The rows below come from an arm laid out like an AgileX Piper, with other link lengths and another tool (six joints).
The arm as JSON. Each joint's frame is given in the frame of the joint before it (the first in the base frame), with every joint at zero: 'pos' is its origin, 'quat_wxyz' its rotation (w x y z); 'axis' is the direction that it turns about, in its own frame. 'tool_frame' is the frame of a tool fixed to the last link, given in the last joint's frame.
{
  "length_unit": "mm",
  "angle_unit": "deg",
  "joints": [
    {
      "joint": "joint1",
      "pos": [
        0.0,
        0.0,
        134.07
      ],
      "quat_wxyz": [
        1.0,
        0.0,
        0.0,
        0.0
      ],
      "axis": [
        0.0,
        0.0,
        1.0
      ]
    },
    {
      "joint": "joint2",
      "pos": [
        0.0,
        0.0,
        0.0
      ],
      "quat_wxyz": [
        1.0,
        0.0,
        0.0,
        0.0
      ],
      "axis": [
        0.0,
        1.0,
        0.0
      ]
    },
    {
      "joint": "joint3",
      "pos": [
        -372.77,
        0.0,
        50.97
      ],
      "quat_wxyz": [
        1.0,
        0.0,
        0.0,
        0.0
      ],
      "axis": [
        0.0,
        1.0,
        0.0
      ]
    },
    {
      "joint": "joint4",
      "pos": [
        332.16,
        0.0,
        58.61
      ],
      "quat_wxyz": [
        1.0,
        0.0,
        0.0,
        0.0
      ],
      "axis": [
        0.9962,
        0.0,
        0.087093
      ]
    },
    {
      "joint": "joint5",
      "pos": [
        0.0,
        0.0,
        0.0
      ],
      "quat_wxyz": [
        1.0,
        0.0,
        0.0,
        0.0
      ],
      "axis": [
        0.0,
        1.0,
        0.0
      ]
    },
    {
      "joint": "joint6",
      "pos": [
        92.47,
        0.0,
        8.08
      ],
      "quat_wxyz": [
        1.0,
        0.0,
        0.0,
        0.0
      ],
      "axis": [
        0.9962,
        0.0,
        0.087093
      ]
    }
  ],
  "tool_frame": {
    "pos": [
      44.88,
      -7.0,
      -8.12
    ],
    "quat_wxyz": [
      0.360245,
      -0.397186,
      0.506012,
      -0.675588
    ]
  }
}
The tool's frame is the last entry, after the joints.
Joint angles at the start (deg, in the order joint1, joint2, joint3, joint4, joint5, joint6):
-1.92 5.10 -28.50 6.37 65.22 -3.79
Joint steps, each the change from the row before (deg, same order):
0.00 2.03 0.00 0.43 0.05 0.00
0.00 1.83 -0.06 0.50 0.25 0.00
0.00 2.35 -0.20 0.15 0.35 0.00
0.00 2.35 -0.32 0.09 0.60 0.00
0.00 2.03 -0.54 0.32 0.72 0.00
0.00 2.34 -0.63 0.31 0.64 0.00
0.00 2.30 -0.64 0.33 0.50 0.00
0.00 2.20 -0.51 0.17 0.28 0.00
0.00 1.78 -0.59 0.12 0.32 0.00
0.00 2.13 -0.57 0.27 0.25 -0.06
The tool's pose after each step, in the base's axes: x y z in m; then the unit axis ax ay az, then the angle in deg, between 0 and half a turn. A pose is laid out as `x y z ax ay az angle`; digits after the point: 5 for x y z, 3 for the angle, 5 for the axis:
0.02390 0.00677 0.31163 -0.64393 0.60709 -0.46561 159.526
0.02906 0.00774 0.31084 -0.65166 0.61010 -0.45068 160.306
0.03548 0.00790 0.31034 -0.66023 0.61275 -0.43432 161.652
0.04135 0.00797 0.31005 -0.66903 0.61499 -0.41735 163.121
0.04594 0.00862 0.31119 -0.67663 0.61700 -0.40185 164.160
0.05173 0.00920 0.31266 -0.68431 0.61902 -0.38540 165.296
0.05784 0.00980 0.31424 -0.69110 0.62090 -0.36995 166.310
0.06423 0.01000 0.31506 -0.69682 0.62242 -0.35642 167.346
0.06935 0.01014 0.31664 -0.70116 0.62338 -0.34607 168.147
0.07586 0.01055 0.31759 -0.70647 0.62443 -0.33315 169.015

